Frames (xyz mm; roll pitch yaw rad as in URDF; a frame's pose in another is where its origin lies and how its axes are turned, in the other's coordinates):
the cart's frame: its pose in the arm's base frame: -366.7 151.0 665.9 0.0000 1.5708 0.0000
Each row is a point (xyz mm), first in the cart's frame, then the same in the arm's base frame.
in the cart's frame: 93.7 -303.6 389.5
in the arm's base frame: 22.8 -152.6 572.2
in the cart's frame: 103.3 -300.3 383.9
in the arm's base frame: 17.2 -149.3 562.6
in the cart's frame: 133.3 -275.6 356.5
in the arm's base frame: -10.2 -124.6 532.6
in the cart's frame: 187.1 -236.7 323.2
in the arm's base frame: -43.5 -85.7 478.8
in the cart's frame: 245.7 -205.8 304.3
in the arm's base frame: -62.4 -54.8 420.2
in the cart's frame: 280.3 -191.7 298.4
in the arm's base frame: -68.3 -40.7 385.6
